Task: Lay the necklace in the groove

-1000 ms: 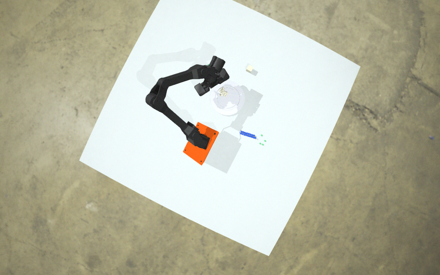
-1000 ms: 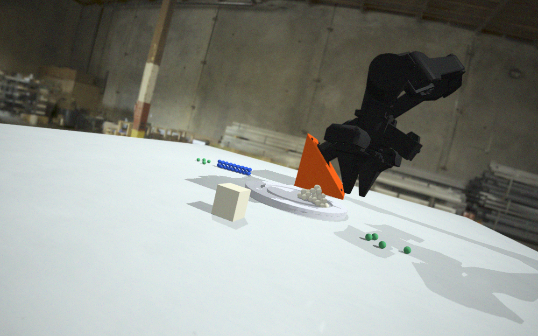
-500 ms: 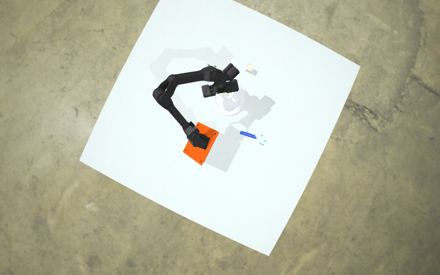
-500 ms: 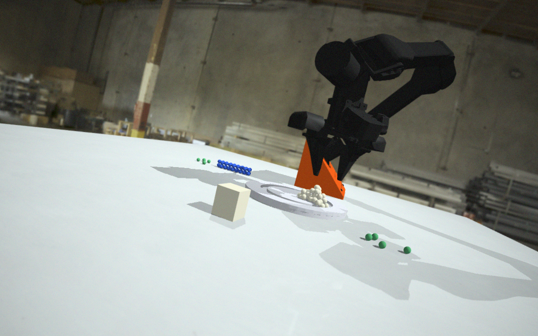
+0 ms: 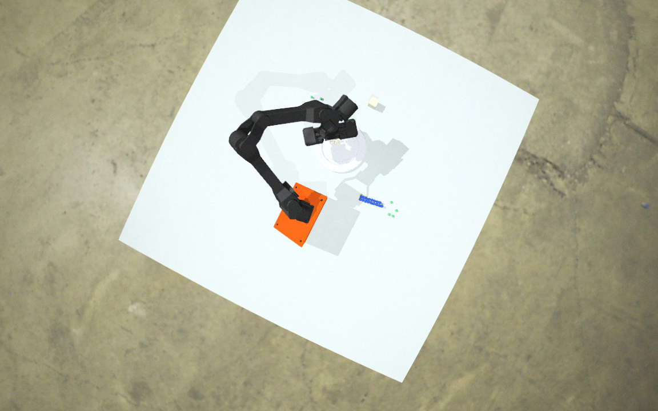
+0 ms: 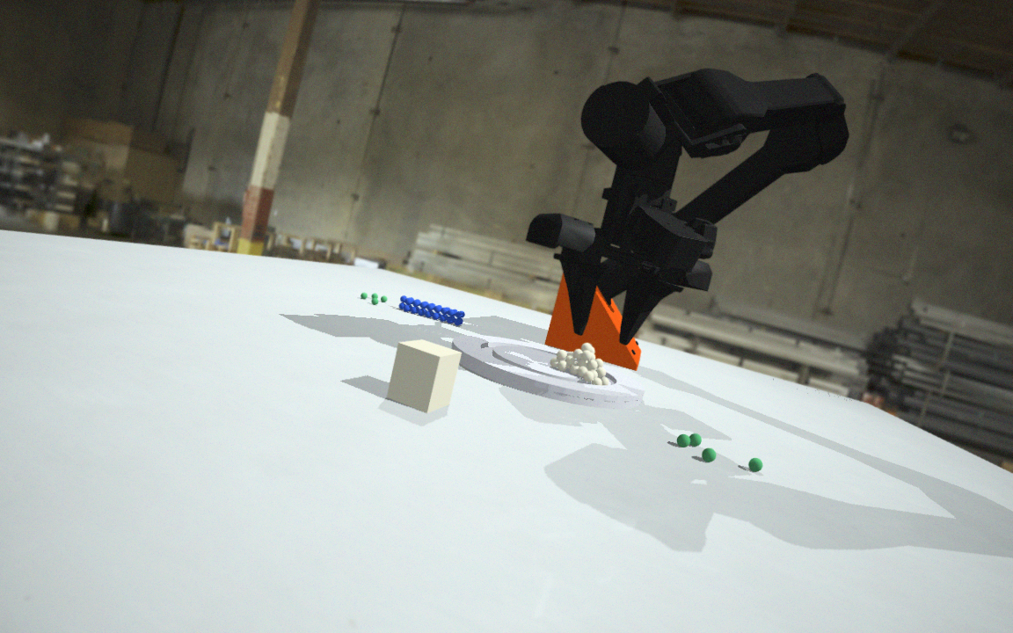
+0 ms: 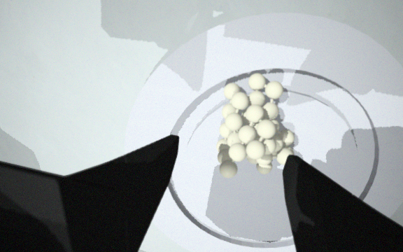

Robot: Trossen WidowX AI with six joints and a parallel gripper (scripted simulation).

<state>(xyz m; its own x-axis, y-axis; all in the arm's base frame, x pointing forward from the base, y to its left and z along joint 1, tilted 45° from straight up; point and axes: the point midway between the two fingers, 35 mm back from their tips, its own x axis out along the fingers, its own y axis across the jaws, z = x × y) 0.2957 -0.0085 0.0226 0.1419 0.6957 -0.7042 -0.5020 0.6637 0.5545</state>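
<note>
Right now my gripper tip is 4 cm to the left of the round bead board, 4 cm above it and 1 cm past it. Also, from my gripper tip: cream cube: 19 cm ahead, 11 cm to the right, 3 cm below.
</note>
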